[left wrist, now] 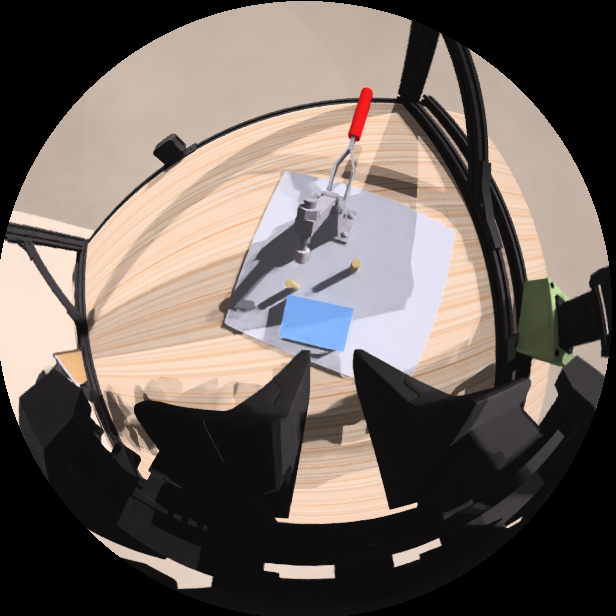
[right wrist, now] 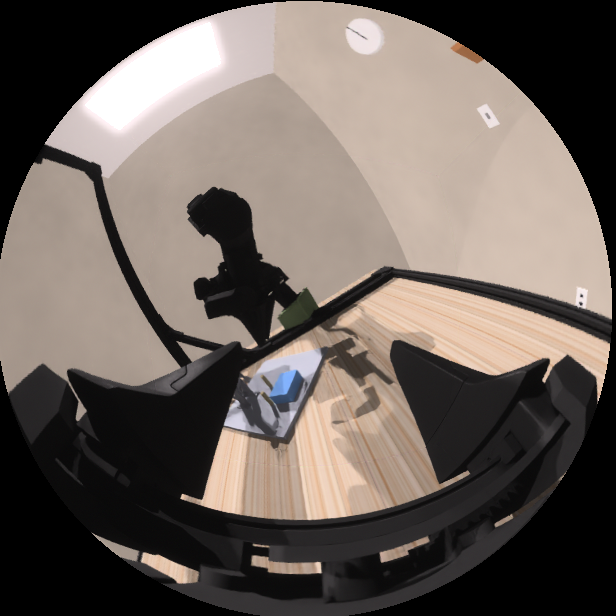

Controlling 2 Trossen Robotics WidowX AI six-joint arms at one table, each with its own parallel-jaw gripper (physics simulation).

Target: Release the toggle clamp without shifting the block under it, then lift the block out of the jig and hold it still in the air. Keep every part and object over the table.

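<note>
The blue block (left wrist: 317, 321) lies flat on the grey jig plate (left wrist: 344, 275), at its near edge, just in front of two wooden pins (left wrist: 291, 283) (left wrist: 355, 263). The toggle clamp (left wrist: 321, 221) stands at the plate's far side with its red handle (left wrist: 360, 113) raised; its pad is off the block. My left gripper (left wrist: 332, 356) hovers well above the block's near edge, its fingers drawn close together on nothing. My right gripper (right wrist: 316, 344) is wide open and empty, far from the plate (right wrist: 275, 396). The block (right wrist: 286, 386) also shows in the right wrist view.
The plate sits on a wooden table with a black rim. The left arm (right wrist: 235, 264) rises above the plate in the right wrist view. A green-and-black arm part (left wrist: 540, 327) stands at the table's right edge.
</note>
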